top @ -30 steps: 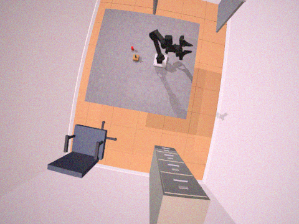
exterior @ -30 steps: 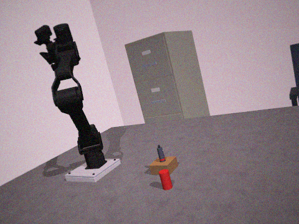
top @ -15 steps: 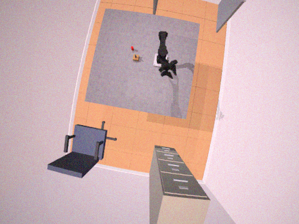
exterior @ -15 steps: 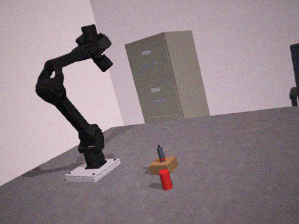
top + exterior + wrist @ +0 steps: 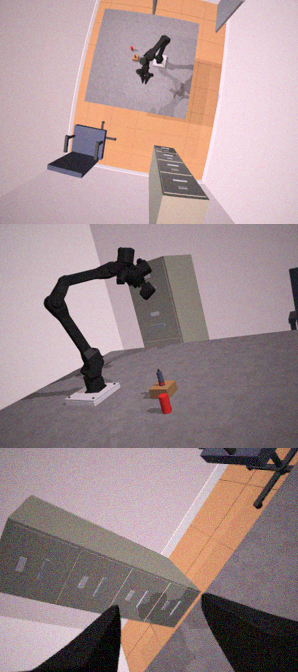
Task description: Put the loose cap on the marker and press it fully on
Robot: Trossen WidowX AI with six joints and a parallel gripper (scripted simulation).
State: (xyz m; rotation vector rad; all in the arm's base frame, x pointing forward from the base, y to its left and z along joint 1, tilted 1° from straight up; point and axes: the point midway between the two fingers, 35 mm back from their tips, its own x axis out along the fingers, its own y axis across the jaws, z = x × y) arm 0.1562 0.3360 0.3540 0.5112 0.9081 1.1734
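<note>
The red cap is 17 cm ahead of my gripper tip, 53 cm to the right of it and 33 cm below it.
</note>
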